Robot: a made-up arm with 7 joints.
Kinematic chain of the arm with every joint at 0, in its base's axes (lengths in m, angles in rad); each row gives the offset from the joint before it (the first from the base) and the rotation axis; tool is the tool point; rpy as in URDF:
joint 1: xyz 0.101 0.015 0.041 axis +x
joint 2: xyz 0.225 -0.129 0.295 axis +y
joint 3: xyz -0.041 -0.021 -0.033 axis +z
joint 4: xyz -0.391 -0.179 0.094 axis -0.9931 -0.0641 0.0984
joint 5: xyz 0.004 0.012 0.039 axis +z
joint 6: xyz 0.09 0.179 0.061 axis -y
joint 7: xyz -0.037 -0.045 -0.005 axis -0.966 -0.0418 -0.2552
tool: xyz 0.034 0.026 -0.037 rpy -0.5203 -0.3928 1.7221
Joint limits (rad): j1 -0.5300..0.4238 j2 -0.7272..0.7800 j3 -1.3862..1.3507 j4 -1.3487..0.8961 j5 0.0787..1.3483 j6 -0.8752..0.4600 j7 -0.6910..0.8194
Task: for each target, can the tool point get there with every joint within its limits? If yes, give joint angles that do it. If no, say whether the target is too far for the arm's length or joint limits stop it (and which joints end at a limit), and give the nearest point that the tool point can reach.
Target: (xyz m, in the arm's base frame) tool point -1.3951 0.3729 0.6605
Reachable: no: too far | nearest point -0.3151 0.1587 0.4802 | short by 1.116 m
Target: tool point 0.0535 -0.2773 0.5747
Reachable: yes | joints -0.3328 -0.2625 0.9059 -0.4094 0.4913 0.2235 0.4287
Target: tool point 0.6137 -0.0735 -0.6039
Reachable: no: joint limits stop it (at a limit: joint 1, joint 2, joint 4, joint 6) | nearest point 0.0857 -0.3165 -0.1078 | short by 0.764 m
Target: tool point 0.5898 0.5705 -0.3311
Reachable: no: joint limits stop it (at a limit: joint 1, joint 2, joint 3, joint 4, joint 6) | nearest point 0.2368 0.4030 0.0110 | short by 0.519 m
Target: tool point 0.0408 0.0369 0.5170
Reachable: yes | joints 0.1247 0.1818 -0.6614 -0.0054 0.3655 0.1779 0.0031
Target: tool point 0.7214 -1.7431 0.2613
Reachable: no: too far | nearest point 0.4162 -0.8639 0.2121 | short by 0.932 m
